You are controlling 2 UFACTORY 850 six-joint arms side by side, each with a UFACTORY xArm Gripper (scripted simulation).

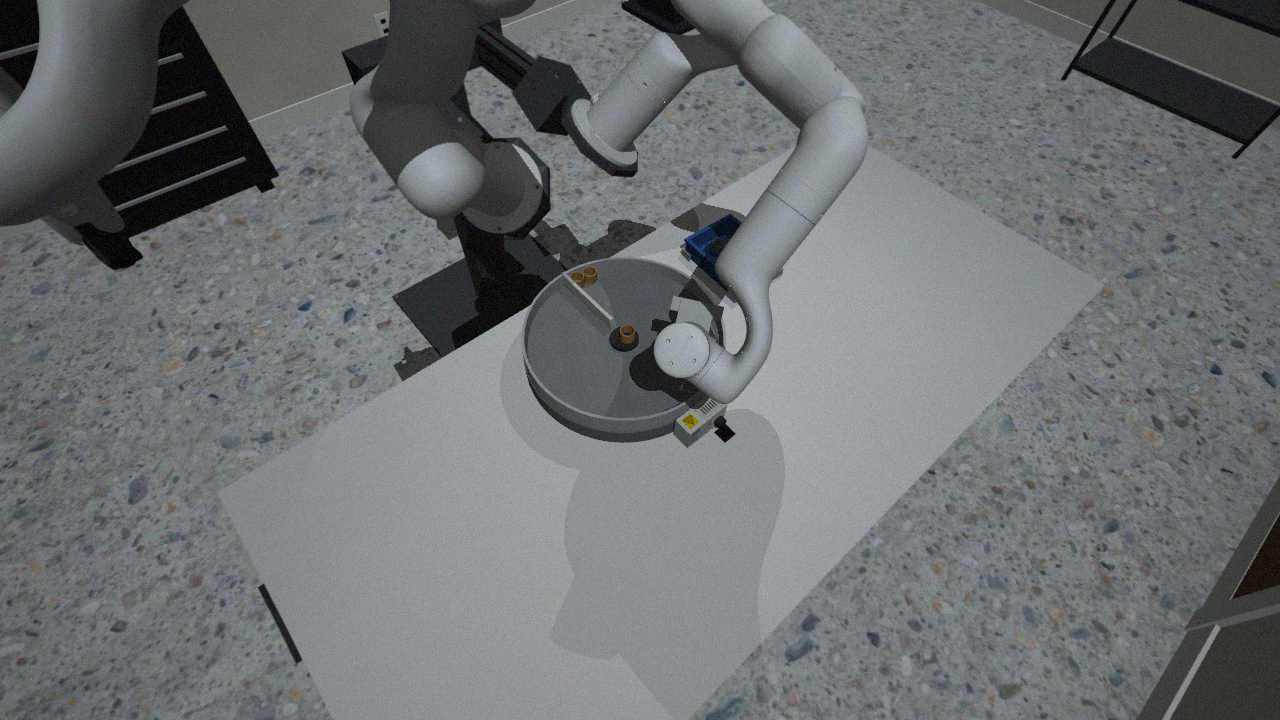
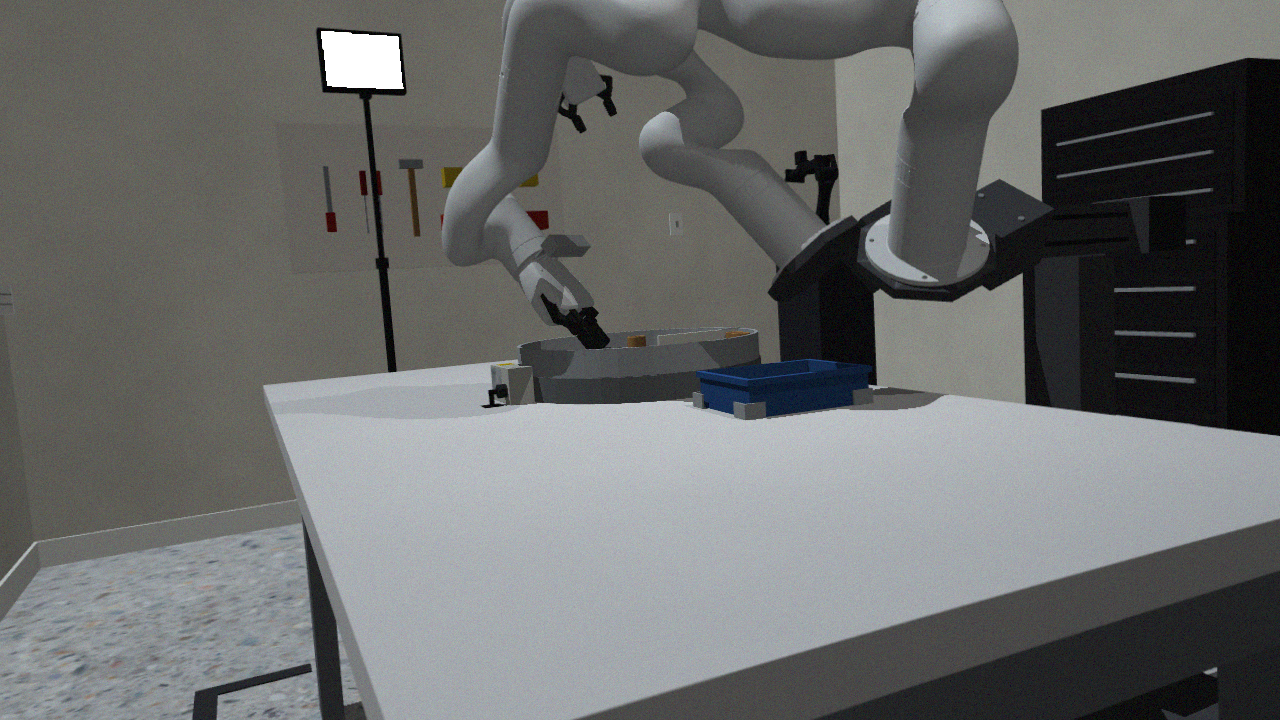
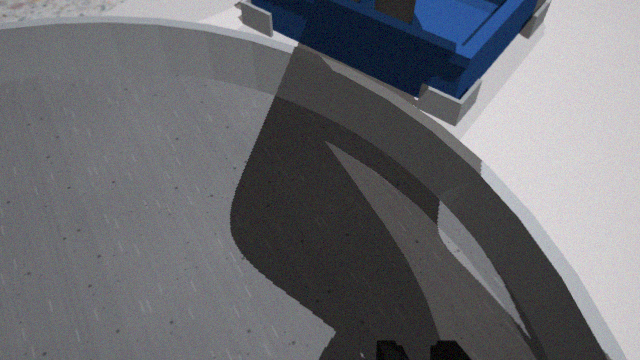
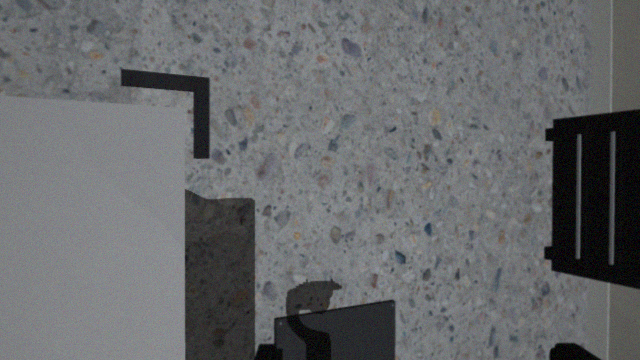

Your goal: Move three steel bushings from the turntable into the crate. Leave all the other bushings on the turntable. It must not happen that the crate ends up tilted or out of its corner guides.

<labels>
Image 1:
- my right gripper: 105, 229
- blue crate: 699, 245
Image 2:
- my left gripper: 600, 347
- my right gripper: 598, 123
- blue crate: 797, 392
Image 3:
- blue crate: 450, 53
</labels>
